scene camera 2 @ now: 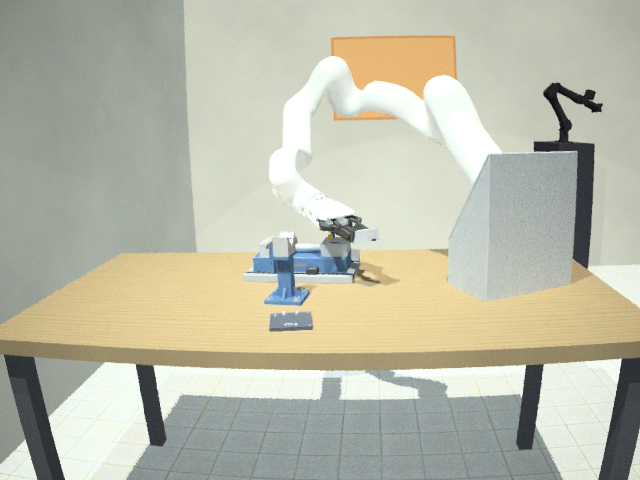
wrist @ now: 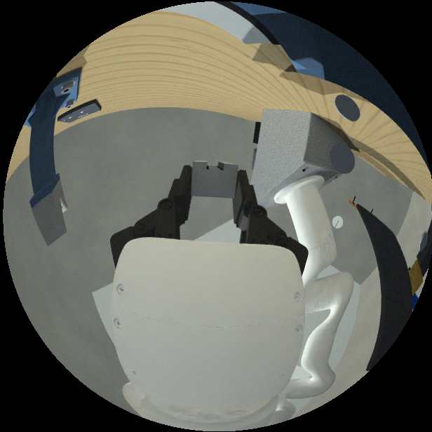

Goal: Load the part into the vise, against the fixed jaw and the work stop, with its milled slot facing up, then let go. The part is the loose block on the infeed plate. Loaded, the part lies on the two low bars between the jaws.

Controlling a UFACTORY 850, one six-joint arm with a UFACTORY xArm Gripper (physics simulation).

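The part, a light grey block (scene camera 2: 368,235) (wrist: 215,182), is held between the fingertips; in the wrist view a notch shows in its far edge. My gripper (scene camera 2: 355,233) (wrist: 213,179) is shut on it. The gripper lies nearly level, fingers towards the right in the scene view, and holds the part in the air just above and beyond the vise's right end. The blue vise (scene camera 2: 310,261) with grey jaws stands on a light base at the back of the table. The bars and work stop cannot be made out. The dark infeed plate (scene camera 2: 291,322) (wrist: 80,112) bears no block.
A blue post stand (scene camera 2: 285,279) (wrist: 42,145) with a grey head (scene camera 2: 283,245) (wrist: 49,215) stands in front of the vise's left half. A large grey slanted housing (scene camera 2: 529,222) (wrist: 282,150) stands at the right of the wooden table (scene camera 2: 155,310) (wrist: 165,65), by the arm's base.
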